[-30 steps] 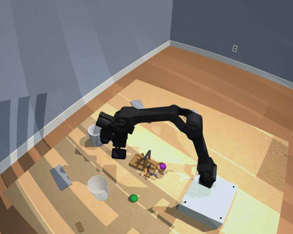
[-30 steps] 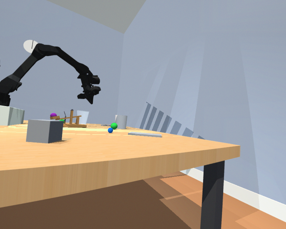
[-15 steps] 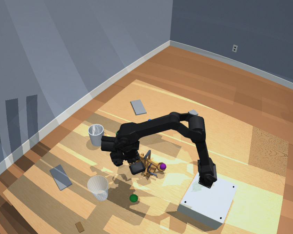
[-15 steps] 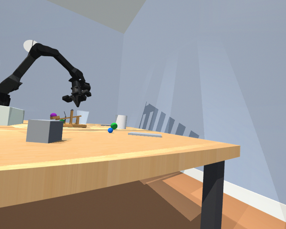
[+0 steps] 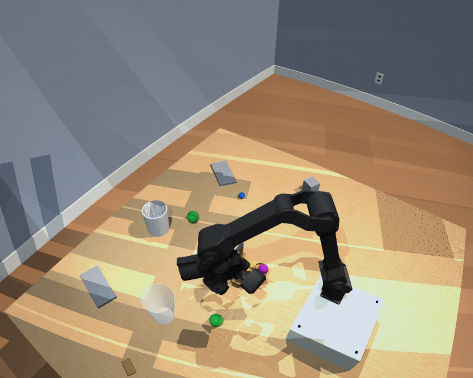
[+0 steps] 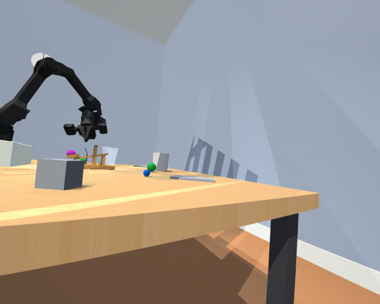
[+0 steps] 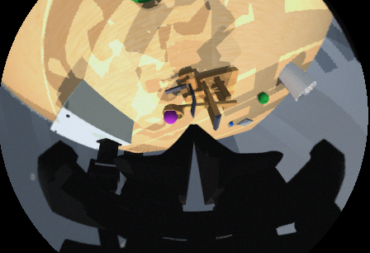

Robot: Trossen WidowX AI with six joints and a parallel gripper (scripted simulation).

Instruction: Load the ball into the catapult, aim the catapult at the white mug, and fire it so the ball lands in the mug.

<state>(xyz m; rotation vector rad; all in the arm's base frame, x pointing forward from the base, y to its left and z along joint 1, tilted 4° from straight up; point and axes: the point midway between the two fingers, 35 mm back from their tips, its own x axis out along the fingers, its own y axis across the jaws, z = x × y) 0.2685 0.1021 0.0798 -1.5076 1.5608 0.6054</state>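
Now: gripper tip 60 mm to the left of the purple ball, 60 mm above it and 50 mm past it. From my gripper tip the other things lie so: white mug (380 mm ahead, 100 mm below, 40 mm to the right); translucent mug (220 mm to the left, 120 mm ahead, 90 mm below); wooden catapult (70 mm below, 40 mm to the right, 20 mm ahead).
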